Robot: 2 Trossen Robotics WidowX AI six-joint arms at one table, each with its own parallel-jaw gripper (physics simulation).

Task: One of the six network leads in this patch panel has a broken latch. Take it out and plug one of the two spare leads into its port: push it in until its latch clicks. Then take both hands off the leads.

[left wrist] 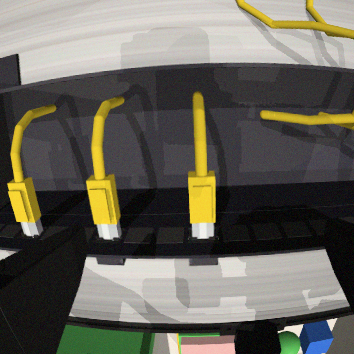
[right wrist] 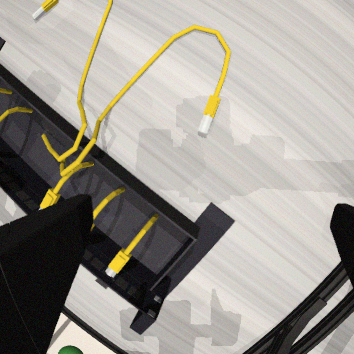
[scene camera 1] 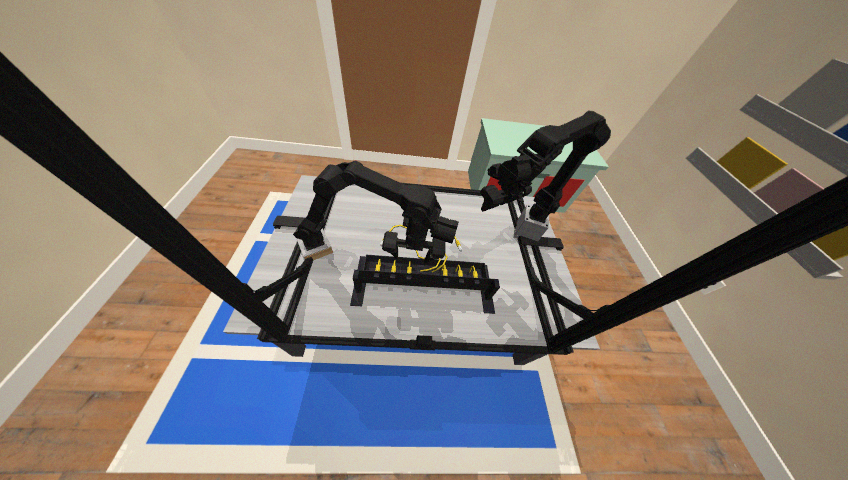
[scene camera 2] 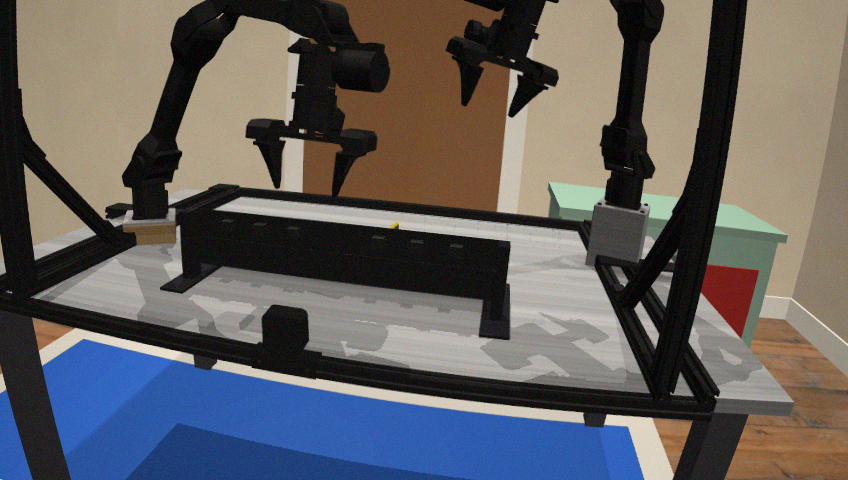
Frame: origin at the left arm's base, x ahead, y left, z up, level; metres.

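Seen in the pictures: left gripper, fingertip midpoint: [left wrist: 209,236] [scene camera 1: 411,260] [scene camera 2: 305,192]; right gripper, fingertip midpoint: [right wrist: 219,212] [scene camera 1: 491,207] [scene camera 2: 487,111]; left arm's base, link origin: [scene camera 1: 313,241] [scene camera 2: 149,215]; right arm's base, link origin: [scene camera 1: 537,215] [scene camera 2: 623,204].
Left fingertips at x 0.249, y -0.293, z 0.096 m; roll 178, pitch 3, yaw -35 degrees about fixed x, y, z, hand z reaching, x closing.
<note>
Offsets run from my left fingertips to a thing's top centre. "spot": to the spot under its first point. Level surfaces: height alone.
The black patch panel {dx +0.045, dy -0.042, dz -0.031 m} [scene camera 1: 428,283] [scene camera 2: 345,255] stands on the table with several yellow leads seated. Three leads {spot: dx -0.093, dy +0.050, dz -0.049 m} [left wrist: 24,200] {dx -0.058, dy +0.013, dz -0.045 m} [left wrist: 103,200] {dx -0.013, dy -0.016, dz -0.045 m} [left wrist: 202,197] stand upright in its left half in the left wrist view; I cannot tell which latch is broken. One spare lead's plug {spot: dx +0.263, dy +0.038, dz -0.132 m} [scene camera 1: 458,245] [right wrist: 211,106] lies on the table behind the panel; the other spare plug {spot: dx +0.011, dy +0.205, dz -0.133 m} [right wrist: 49,5] is at the top left of the right wrist view. My left gripper [scene camera 2: 305,190] [left wrist: 209,236] is open and empty above the panel's left half. My right gripper [scene camera 2: 488,110] [right wrist: 219,212] is open and empty, high at the right.
Spare cables [left wrist: 305,119] [right wrist: 145,68] run from the panel's middle over its back edge. A black frame [scene camera 1: 357,343] [scene camera 2: 452,387] borders the table {dz -0.140 m} [scene camera 1: 333,315]. A black block [scene camera 2: 285,328] sits on the front rail. A green cabinet [scene camera 1: 505,133] [scene camera 2: 743,226] stands behind at the right.
</note>
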